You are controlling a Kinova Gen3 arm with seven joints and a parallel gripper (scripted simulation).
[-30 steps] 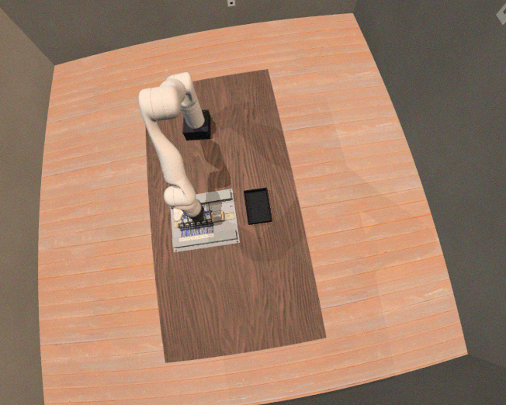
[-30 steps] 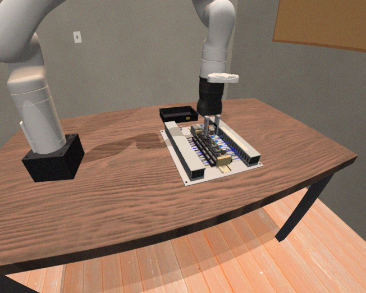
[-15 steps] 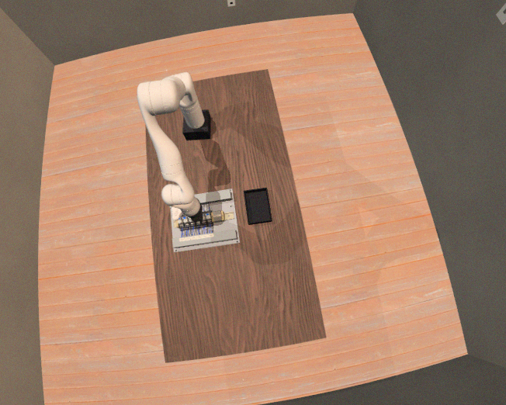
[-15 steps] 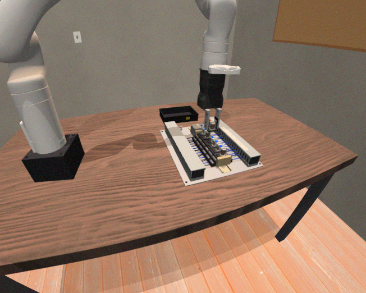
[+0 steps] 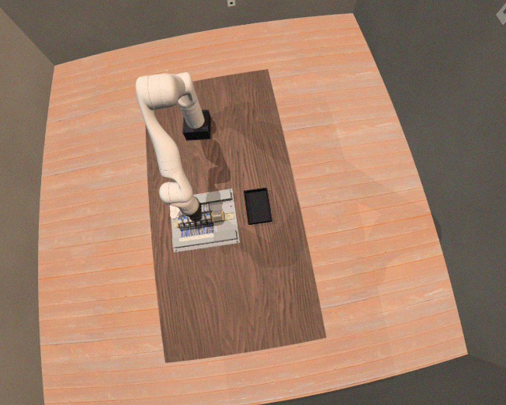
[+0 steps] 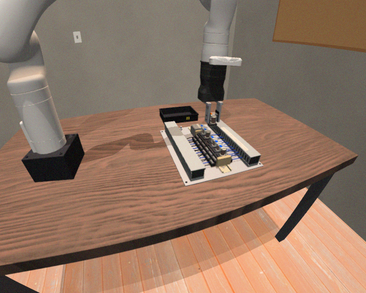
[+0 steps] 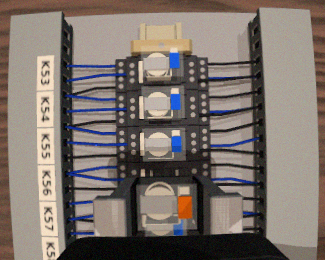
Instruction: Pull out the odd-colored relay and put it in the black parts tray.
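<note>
Right now the black parts tray is 290 mm to the left of my hand, 110 mm below it and 50 mm behind it. From my hand the other things lie so: relay panel 100 mm below, 20 mm to the left; then grey relay 10 mm below.
</note>
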